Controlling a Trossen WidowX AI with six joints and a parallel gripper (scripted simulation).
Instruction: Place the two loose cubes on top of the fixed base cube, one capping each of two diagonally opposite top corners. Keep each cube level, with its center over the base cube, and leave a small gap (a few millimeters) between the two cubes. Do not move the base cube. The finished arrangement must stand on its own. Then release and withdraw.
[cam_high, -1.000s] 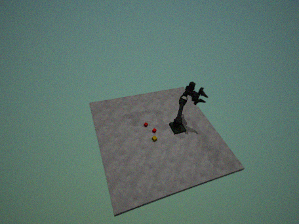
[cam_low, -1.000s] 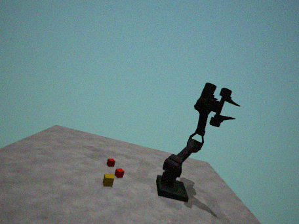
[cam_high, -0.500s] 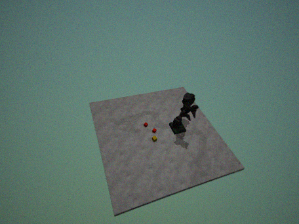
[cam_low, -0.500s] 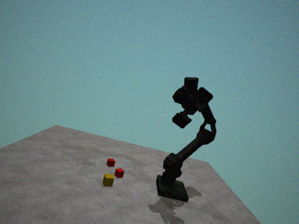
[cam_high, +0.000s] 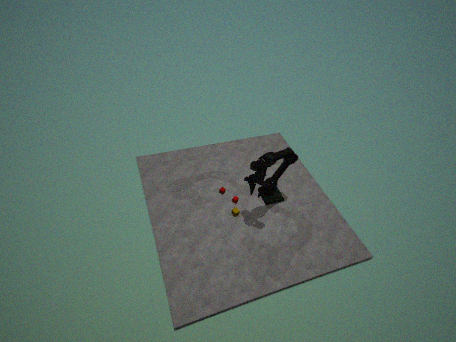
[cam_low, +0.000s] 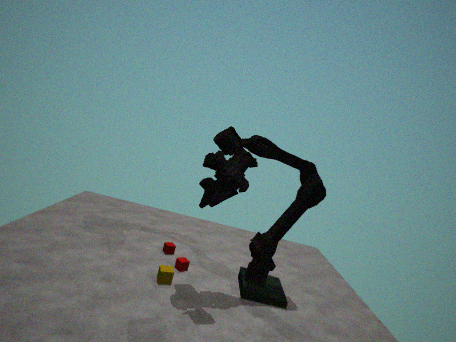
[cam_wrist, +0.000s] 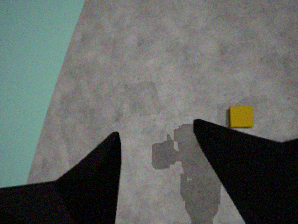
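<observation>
Right now my gripper tip is 80 mm short of the yellow base cube, 70 mm to the left of it and 250 mm above it.
</observation>
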